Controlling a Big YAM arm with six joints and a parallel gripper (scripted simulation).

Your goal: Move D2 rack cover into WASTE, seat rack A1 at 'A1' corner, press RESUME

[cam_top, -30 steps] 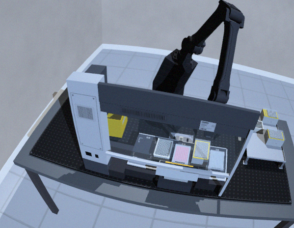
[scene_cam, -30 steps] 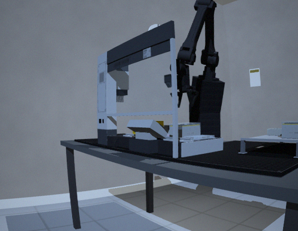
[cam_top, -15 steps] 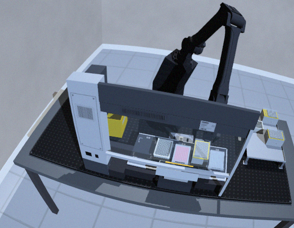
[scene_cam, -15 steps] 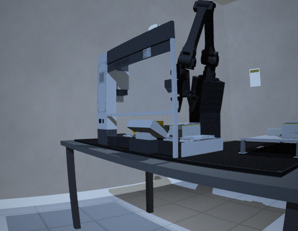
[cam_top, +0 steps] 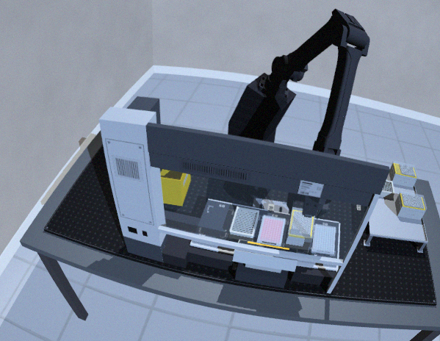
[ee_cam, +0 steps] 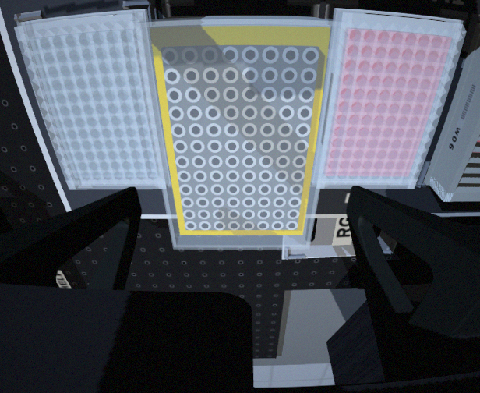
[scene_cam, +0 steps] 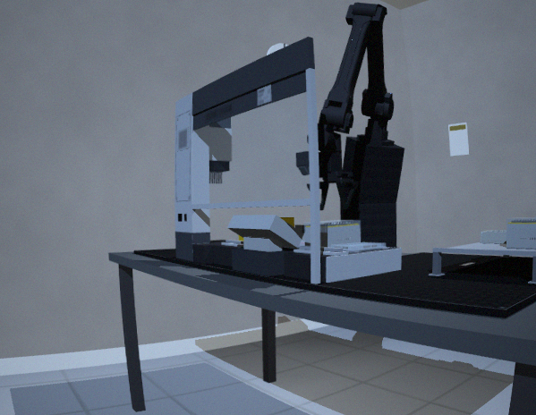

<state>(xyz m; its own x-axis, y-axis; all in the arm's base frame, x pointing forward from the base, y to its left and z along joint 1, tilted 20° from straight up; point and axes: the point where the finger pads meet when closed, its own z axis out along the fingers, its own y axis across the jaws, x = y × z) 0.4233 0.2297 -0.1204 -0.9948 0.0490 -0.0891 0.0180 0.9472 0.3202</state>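
The clear cover lies 40 mm below my hand. The rest, counted from my hand: tip rack 10 mm ahead, 10 mm to the left, 70 mm below; pink plate 10 mm ahead, 100 mm to the right, 100 mm below; clear plate 10 mm ahead, 100 mm to the left, 100 mm below.
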